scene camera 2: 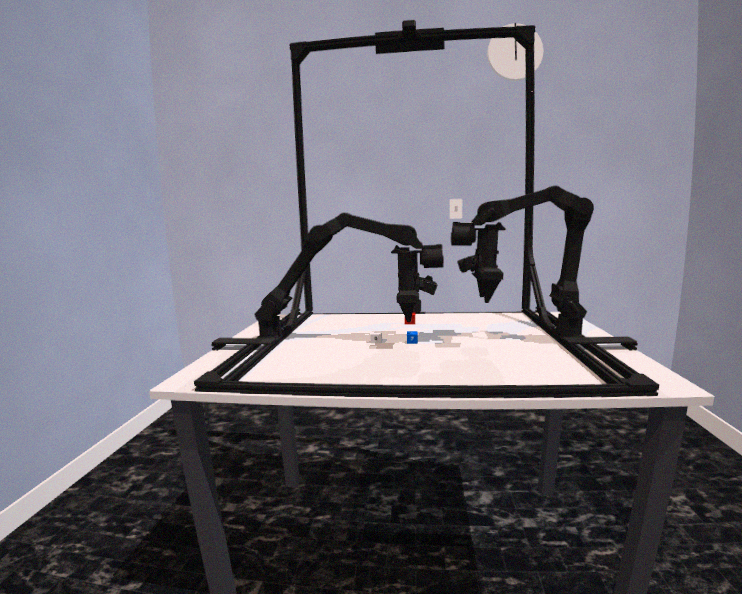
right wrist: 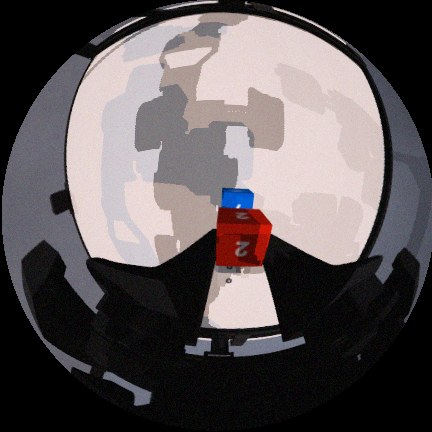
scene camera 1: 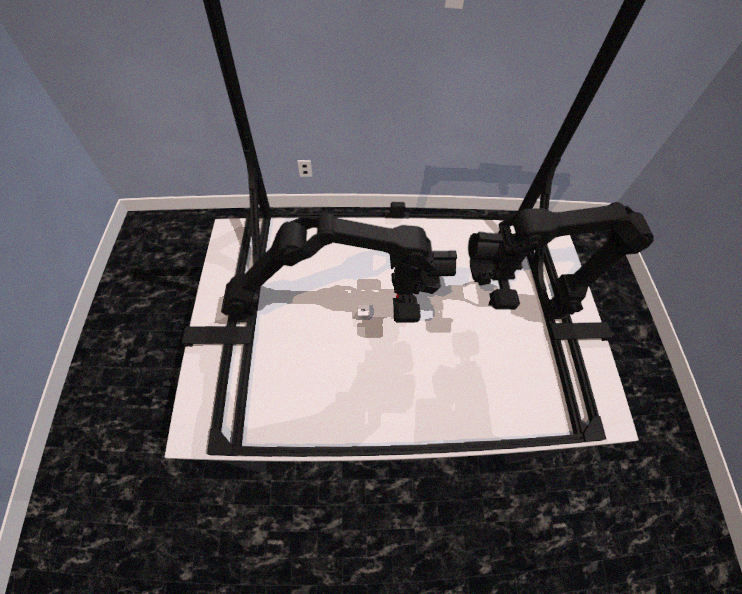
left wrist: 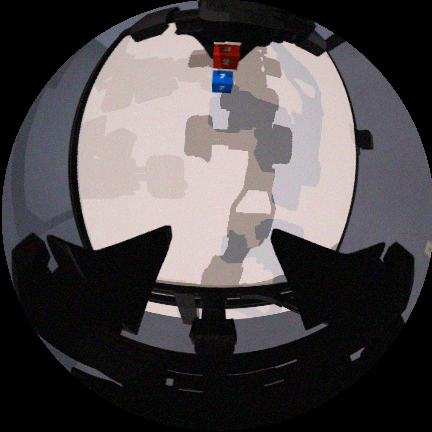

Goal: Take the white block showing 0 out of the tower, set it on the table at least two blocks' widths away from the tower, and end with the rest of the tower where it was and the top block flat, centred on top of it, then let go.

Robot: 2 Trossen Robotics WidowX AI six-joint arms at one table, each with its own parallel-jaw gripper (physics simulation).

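Pixels of known places: left gripper, fingertip midpoint: [scene camera 2: 484, 299] [scene camera 1: 487, 291] [left wrist: 222, 232]; right gripper, fingertip midpoint: [scene camera 2: 408, 320] [right wrist: 238, 234] [scene camera 1: 401, 303] [left wrist: 225, 57]; left arm's base, link origin: [scene camera 2: 569, 334] [scene camera 1: 557, 309] [left wrist: 213, 301]; right arm's base, link origin: [scene camera 2: 270, 335] [right wrist: 219, 336] [scene camera 1: 242, 311].
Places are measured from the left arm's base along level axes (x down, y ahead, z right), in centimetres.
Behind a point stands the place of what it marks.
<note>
The white block showing 0 [scene camera 1: 363, 312] {x -1.0, y 57.7, z -0.9 cm} [scene camera 2: 376, 338] {x 0.4, y 57.5, z -1.7 cm} [right wrist: 229, 280] {x -1.0, y 57.8, z -0.3 cm} lies on the table, apart from the blue block showing 7 [scene camera 2: 412, 337] {x 0.0, y 46.7, z -1.8 cm} [left wrist: 222, 81] {x -1.0, y 45.5, z -0.2 cm} [right wrist: 237, 198] {x -1.0, y 45.8, z -0.3 cm}, which is flat on the table. In scene camera 1 the blue block is hidden by the right gripper. My right gripper [scene camera 1: 406, 309] {x -4.8, y 47.7, z -0.1 cm} [scene camera 2: 409, 317] {x -4.8, y 47.7, z -0.1 cm} [right wrist: 238, 234] {x -4.8, y 47.7, z -0.1 cm} is shut on the red block showing 2 [scene camera 2: 413, 318] {x -5.8, y 46.3, z -1.7 cm} [left wrist: 226, 56] {x -6.5, y 45.8, z 0.0 cm} [right wrist: 241, 245] {x -6.8, y 47.2, z 0.0 cm}. It holds the red block roughly level over the blue block, with a gap between them in scene camera 2. My left gripper [scene camera 1: 504, 299] [scene camera 2: 488, 300] {x -10.8, y 25.6, z 0.1 cm} [left wrist: 222, 232] {x -10.8, y 25.6, z 0.1 cm} is open and empty, high above the table.
A black frame [scene camera 1: 396, 450] {x 0.5, y 50.6, z -37.1 cm} [scene camera 2: 427, 388] {x -0.1, y 43.4, z -37.8 cm} borders the white table [scene camera 1: 402, 458] {x 1.9, y 49.1, z -38.9 cm} [scene camera 2: 433, 402] {x 2.5, y 42.2, z -38.9 cm}, with uprights at both sides. The left arm hangs to the right of the blocks, its wrist near the right arm's wrist. Arm shadows cross the table.
</note>
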